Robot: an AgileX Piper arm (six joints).
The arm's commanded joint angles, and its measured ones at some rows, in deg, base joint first. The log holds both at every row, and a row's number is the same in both.
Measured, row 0:
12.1, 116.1, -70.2, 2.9, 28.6, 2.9
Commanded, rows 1 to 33:
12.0, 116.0, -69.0, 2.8, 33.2, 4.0
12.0, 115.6, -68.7, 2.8, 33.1, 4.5
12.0, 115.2, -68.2, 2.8, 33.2, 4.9
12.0, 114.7, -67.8, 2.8, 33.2, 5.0
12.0, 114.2, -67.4, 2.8, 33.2, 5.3
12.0, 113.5, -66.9, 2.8, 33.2, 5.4
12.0, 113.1, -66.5, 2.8, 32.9, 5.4
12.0, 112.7, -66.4, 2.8, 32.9, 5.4
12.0, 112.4, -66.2, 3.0, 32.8, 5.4
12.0, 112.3, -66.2, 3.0, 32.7, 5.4
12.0, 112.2, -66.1, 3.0, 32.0, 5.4
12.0, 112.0, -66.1, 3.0, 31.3, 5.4
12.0, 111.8, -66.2, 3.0, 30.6, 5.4
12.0, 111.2, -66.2, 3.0, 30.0, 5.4
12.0, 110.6, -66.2, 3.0, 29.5, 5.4
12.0, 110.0, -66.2, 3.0, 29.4, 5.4
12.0, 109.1, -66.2, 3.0, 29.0, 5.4
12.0, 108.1, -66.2, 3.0, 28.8, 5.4
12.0, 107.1, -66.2, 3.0, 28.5, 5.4
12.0, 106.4, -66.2, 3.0, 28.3, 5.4
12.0, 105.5, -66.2, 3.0, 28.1, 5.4
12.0, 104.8, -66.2, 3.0, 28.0, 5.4
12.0, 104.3, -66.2, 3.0, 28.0, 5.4
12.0, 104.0, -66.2, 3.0, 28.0, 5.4
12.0, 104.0, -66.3, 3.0, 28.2, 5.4
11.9, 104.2, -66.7, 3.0, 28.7, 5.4
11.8, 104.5, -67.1, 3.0, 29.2, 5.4
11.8, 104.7, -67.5, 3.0, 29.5, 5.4
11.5, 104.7, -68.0, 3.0, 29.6, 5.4
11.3, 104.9, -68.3, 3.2, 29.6, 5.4
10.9, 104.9, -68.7, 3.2, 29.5, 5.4
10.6, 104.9, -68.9, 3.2, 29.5, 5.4
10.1, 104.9, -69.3, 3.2, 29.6, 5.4
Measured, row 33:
11.8, 104.9, -67.8, 2.9, 29.5, 5.1
